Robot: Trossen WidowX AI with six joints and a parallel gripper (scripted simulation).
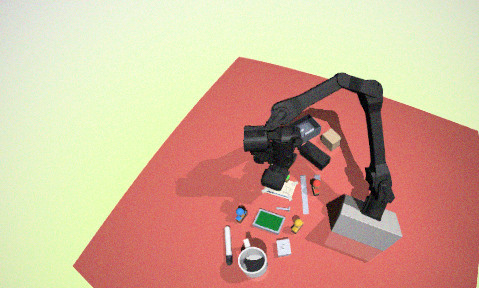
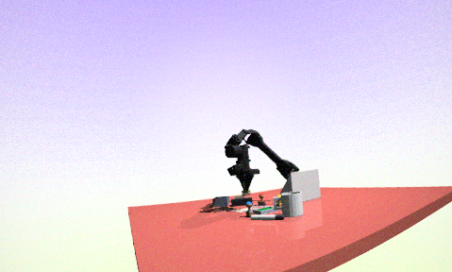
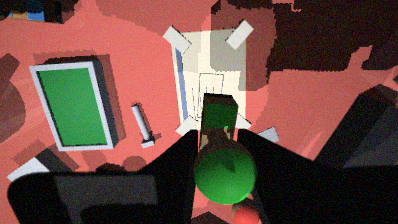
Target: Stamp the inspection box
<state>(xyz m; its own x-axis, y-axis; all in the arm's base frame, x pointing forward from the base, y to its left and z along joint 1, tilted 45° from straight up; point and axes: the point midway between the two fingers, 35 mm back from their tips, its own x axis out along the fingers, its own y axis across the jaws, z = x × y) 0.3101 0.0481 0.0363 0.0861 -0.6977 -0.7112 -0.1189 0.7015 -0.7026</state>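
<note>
Now: gripper tip 90 mm above the white card and 10 mm short of it. From my gripper tip the other things lie so: red-topped stamp 100 mm behind, 70 mm below, 50 mm to the right; then green stamp right at my gripper tip; then grey ruler 90 mm below, 80 mm behind, 20 mm to the right.
</note>
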